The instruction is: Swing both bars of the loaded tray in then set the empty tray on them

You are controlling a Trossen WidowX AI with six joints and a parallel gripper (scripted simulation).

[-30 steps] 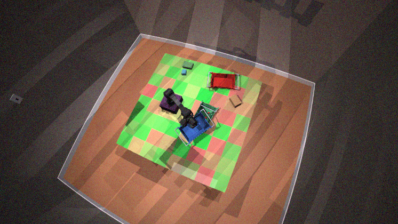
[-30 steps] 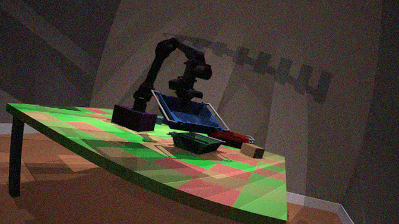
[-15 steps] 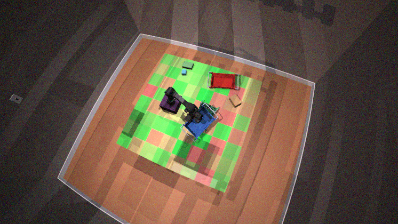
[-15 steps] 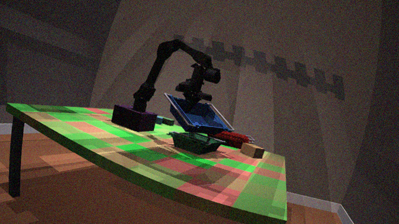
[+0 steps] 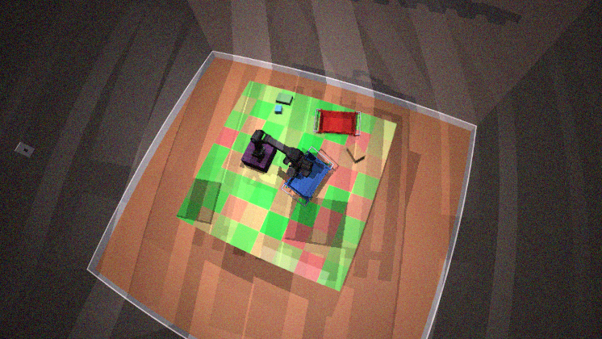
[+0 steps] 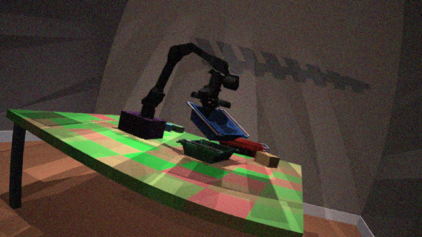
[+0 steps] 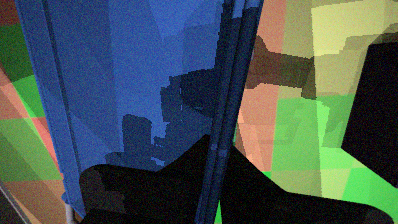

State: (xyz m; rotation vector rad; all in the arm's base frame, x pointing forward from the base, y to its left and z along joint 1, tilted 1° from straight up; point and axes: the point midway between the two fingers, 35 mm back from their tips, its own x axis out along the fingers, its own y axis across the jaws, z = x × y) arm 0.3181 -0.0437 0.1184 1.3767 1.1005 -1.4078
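Right now my gripper tip is 80 mm short of the blue tray, 20 mm to the left of it and 10 mm above it. The rest, counted from my gripper tip: small blue block (480 mm to the left, 370 mm behind, 160 mm below); green block (600 mm to the left, 360 mm behind, 160 mm below); brown block (320 mm ahead, 300 mm to the left, 150 mm below).
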